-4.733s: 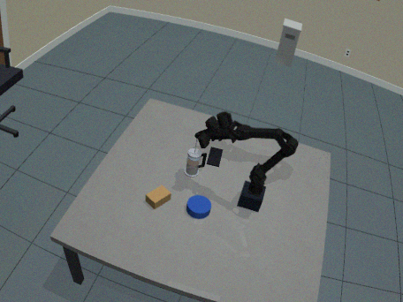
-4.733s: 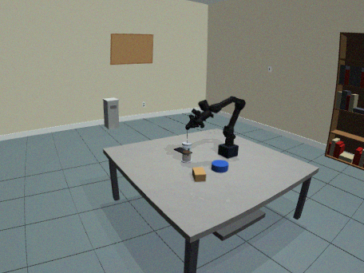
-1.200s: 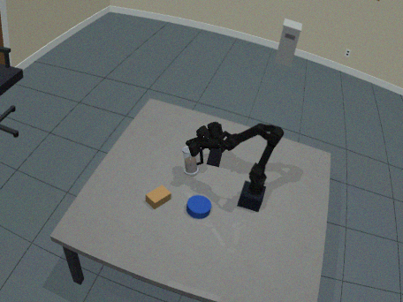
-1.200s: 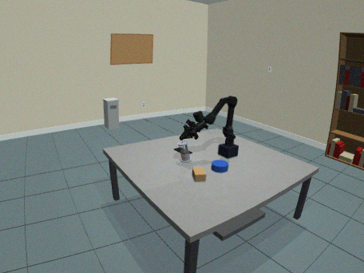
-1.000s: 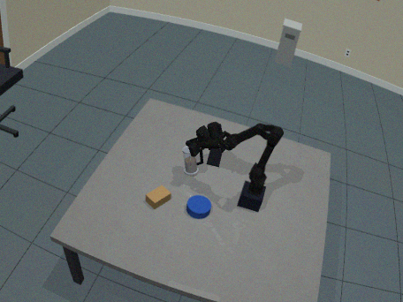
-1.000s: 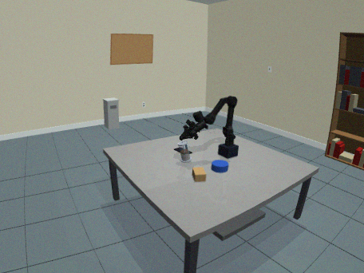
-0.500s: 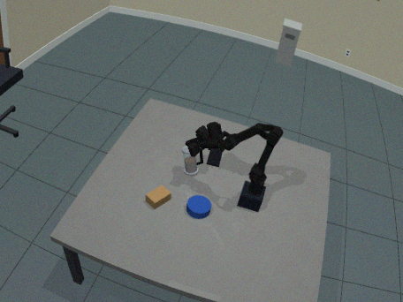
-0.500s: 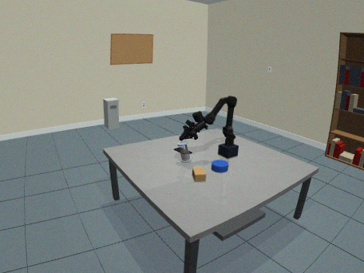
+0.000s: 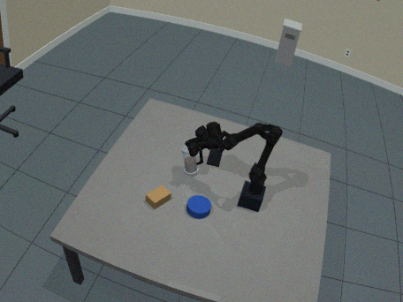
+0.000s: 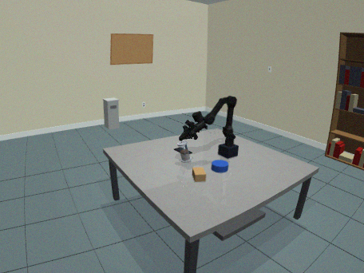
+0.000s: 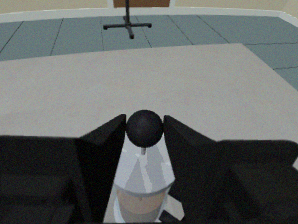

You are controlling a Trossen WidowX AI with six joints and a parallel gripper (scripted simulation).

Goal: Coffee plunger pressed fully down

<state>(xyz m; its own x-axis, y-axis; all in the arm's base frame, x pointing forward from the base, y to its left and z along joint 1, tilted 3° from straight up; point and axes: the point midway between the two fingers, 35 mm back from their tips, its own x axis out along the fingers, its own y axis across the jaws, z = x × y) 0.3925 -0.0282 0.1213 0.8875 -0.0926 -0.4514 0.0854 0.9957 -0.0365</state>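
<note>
The coffee press is 90 mm below my gripper tip, 40 mm behind it and 10 mm to the right of it. Also, from my gripper tip: flat black plate: 180 mm to the right, 180 mm below, 110 mm behind; then tan block: 290 mm to the left, 160 mm below.
</note>
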